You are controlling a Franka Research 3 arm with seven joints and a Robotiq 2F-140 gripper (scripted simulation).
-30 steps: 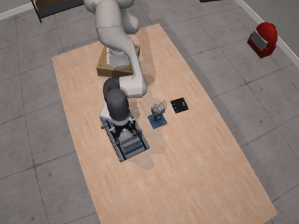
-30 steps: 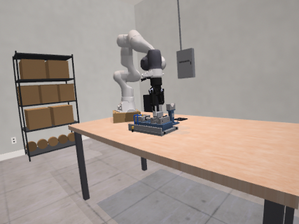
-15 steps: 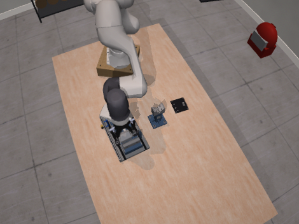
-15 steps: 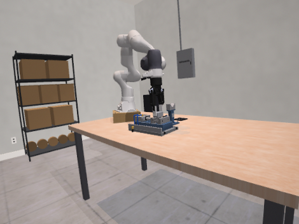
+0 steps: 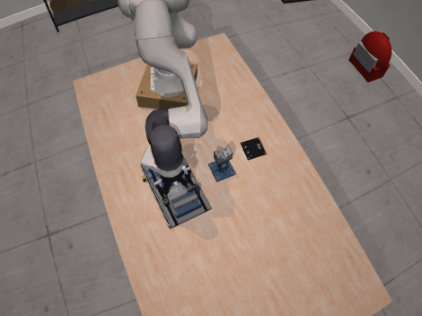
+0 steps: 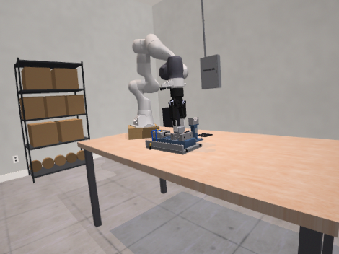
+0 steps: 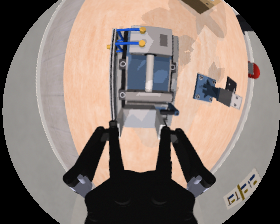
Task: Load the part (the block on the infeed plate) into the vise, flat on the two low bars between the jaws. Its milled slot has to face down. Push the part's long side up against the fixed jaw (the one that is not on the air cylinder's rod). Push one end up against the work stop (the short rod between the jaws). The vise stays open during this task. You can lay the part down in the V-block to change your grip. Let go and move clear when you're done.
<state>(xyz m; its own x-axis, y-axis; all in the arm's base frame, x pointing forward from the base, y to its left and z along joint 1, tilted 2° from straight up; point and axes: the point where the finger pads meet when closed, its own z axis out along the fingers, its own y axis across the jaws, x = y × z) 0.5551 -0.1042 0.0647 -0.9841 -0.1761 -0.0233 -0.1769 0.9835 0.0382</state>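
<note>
Now: the part 30 mm below my hand. Round my hand: vise 100 mm below, 70 mm behind, 10 mm to the left; then black infeed plate 390 mm to the left, 160 mm behind, 140 mm below.
</note>
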